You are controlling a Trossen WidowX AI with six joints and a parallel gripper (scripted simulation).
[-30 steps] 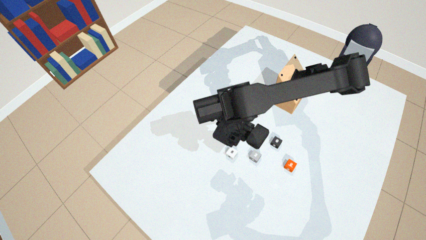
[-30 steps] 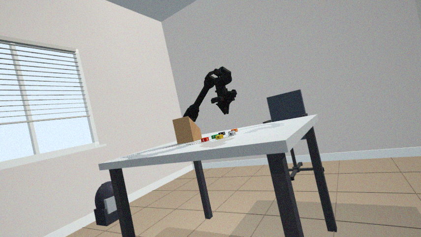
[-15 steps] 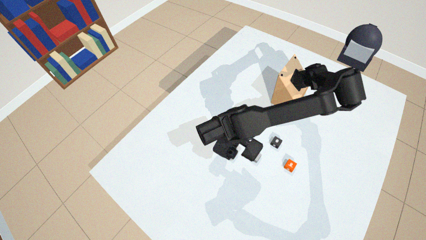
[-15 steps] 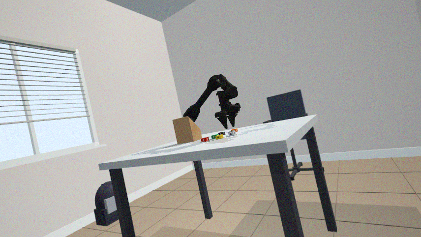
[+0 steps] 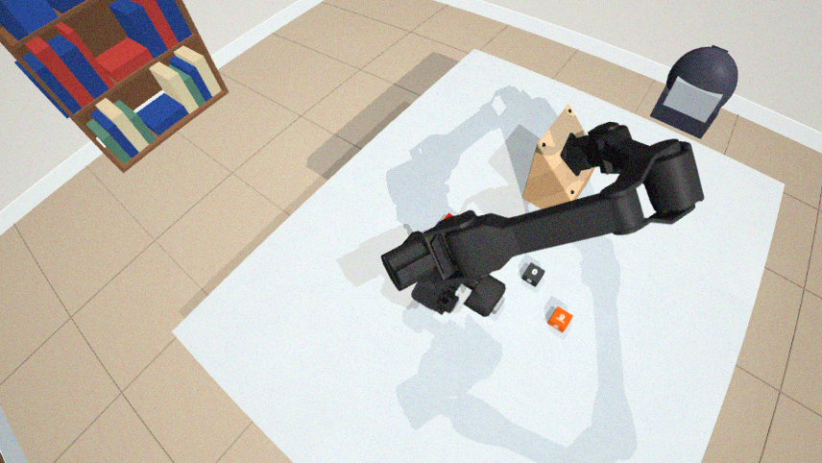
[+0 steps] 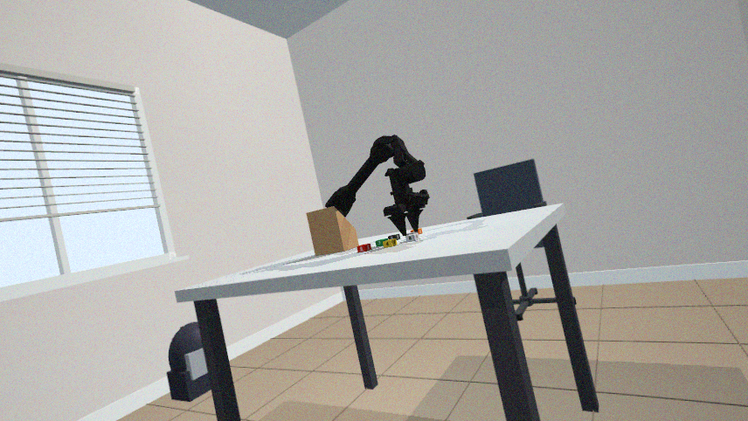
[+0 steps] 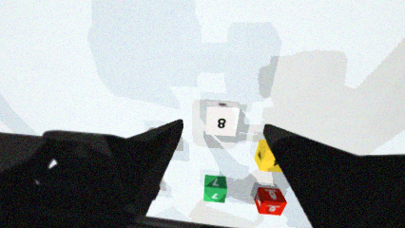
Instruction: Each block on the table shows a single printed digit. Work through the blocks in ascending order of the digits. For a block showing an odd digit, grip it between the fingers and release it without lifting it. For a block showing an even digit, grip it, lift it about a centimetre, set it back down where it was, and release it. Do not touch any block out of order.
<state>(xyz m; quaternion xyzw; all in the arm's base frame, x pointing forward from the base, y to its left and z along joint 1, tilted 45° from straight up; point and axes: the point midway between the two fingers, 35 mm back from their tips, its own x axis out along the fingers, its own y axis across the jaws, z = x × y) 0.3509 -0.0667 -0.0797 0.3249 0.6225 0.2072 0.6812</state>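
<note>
The white block is 10 mm below my gripper tip. Also, from my gripper tip: yellow block (60 mm to the right, 50 mm behind, 10 mm below); green block marked 7 (110 mm behind, 10 mm to the left, 10 mm below); grey block marked 2 (80 mm to the left, 30 mm behind, 10 mm below).
</note>
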